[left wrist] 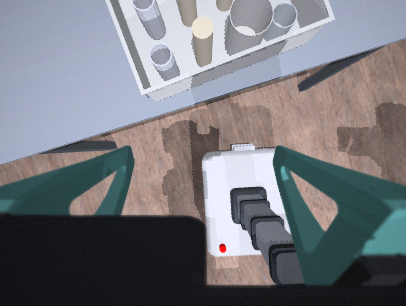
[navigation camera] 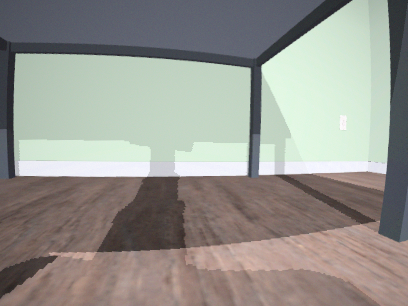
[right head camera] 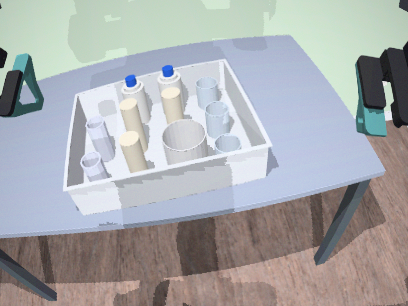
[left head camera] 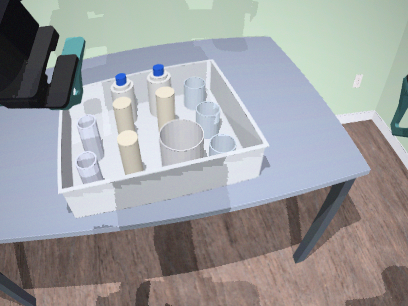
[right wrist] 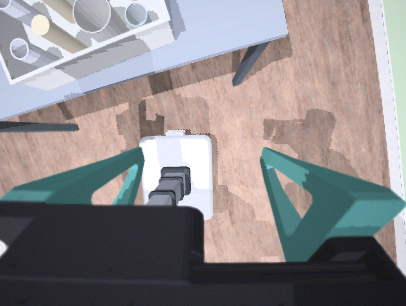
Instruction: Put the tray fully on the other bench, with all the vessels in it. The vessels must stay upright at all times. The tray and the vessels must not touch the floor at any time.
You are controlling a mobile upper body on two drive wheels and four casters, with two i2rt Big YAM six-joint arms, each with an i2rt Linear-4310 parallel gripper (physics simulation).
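Places are measured from the left arm's base along level axes (x left, y back, z up), in centimetres.
Pixels of known places: left gripper, fingertip midpoint: [left wrist: 203, 153] [right head camera: 16, 105] [left head camera: 45, 98]; right gripper, fingertip midpoint: [right head camera: 394, 129] [right wrist: 202, 153].
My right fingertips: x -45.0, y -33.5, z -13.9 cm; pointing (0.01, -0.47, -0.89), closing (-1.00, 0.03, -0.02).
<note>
Ahead of a thing's pixels: the offset from my right fingertips to its top centre. Level surfaces: height alone.
The white tray {dx +41.6, dy -46.8, dz -37.8 cm} [left head camera: 175, 189] [right head camera: 175, 186] [left wrist: 240, 62] [right wrist: 110, 58] rests on a blue-grey bench {dz -50.8 cm} [left head camera: 310, 135] [right head camera: 320, 135] [left wrist: 50, 60] [right wrist: 225, 30]. Upright in it stand two blue-capped bottles {dx +50.7, dy -58.4, dz -32.8 cm} [left head camera: 122, 96] [left head camera: 159, 90], three cream cylinders {dx +43.8, dy -31.5, dz -32.8 cm} [left head camera: 130, 155] {dx +47.6, dy -45.0, dz -32.8 cm} [left head camera: 124, 117] {dx +36.1, dy -49.0, dz -32.8 cm} [left head camera: 165, 107], two clear tubes {dx +58.6, dy -42.2, dz -36.5 cm} [left head camera: 91, 137] {dx +55.1, dy -27.8, dz -36.5 cm} [left head camera: 89, 167], a wide beaker {dx +31.2, dy -35.9, dz -35.9 cm} [left head camera: 181, 145] and three small bluish glasses {dx +28.1, dy -65.8, dz -41.5 cm} [left head camera: 194, 94] {dx +24.1, dy -52.3, dz -41.5 cm} [left head camera: 207, 120] {dx +20.7, dy -38.3, dz -41.5 cm} [left head camera: 222, 146]. My left gripper [left wrist: 203, 153] is open and empty, left of the tray in the head views. My right gripper [right wrist: 202, 153] is open and empty, right of the tray. Neither touches it. A second bench does not show.
Bench legs [left head camera: 325, 220] [right head camera: 342, 222] [navigation camera: 398, 150] stand at the near corners. The bench underside [navigation camera: 150, 25] fills the top of the navigation view. A green wall [left head camera: 320, 45] [navigation camera: 130, 100] stands behind the bench. My white base [left wrist: 220, 175] [right wrist: 200, 165] shows in both wrist views, near the bench's front edge.
</note>
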